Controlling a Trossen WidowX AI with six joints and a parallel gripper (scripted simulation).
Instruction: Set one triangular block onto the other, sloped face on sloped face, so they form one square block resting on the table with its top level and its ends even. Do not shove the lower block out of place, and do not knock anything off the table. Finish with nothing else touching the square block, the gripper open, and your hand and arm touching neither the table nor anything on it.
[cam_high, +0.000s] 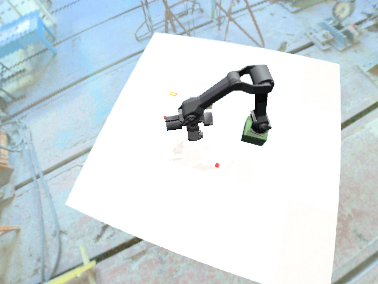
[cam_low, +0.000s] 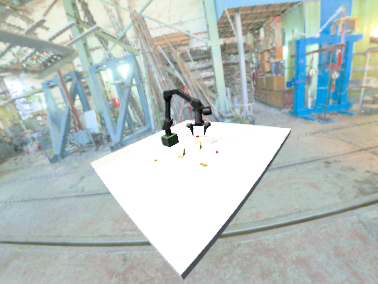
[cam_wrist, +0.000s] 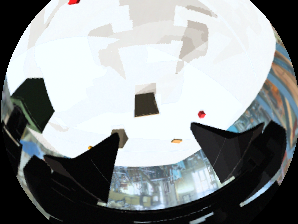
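Now: gripper tip 80 mm above the tan triangular block, 20 mm to the left of it and 10 mm short of it.
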